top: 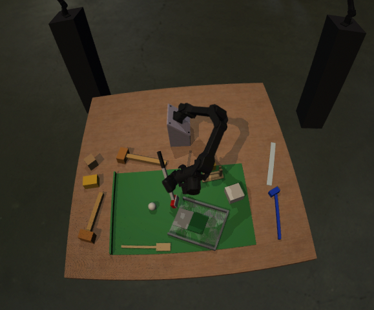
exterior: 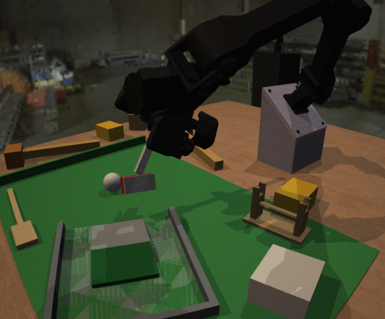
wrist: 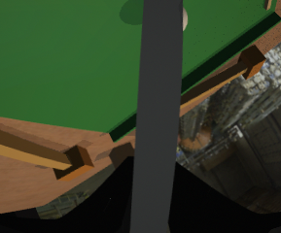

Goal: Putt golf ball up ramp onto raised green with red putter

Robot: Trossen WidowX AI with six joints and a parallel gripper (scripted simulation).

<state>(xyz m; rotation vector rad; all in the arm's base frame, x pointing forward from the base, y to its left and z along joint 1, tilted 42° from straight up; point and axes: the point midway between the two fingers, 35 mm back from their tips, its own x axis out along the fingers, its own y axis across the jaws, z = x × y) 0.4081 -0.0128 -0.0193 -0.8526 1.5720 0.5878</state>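
Now: the red putter 30 mm to the left of my gripper tip and 10 mm above it. The rest, counted from my gripper tip: white golf ball 120 mm below, 70 mm to the right, 70 mm ahead; then wooden rack 240 mm to the left, 120 mm behind, 110 mm below; then blue putter 580 mm to the left, 130 mm below, 110 mm ahead.
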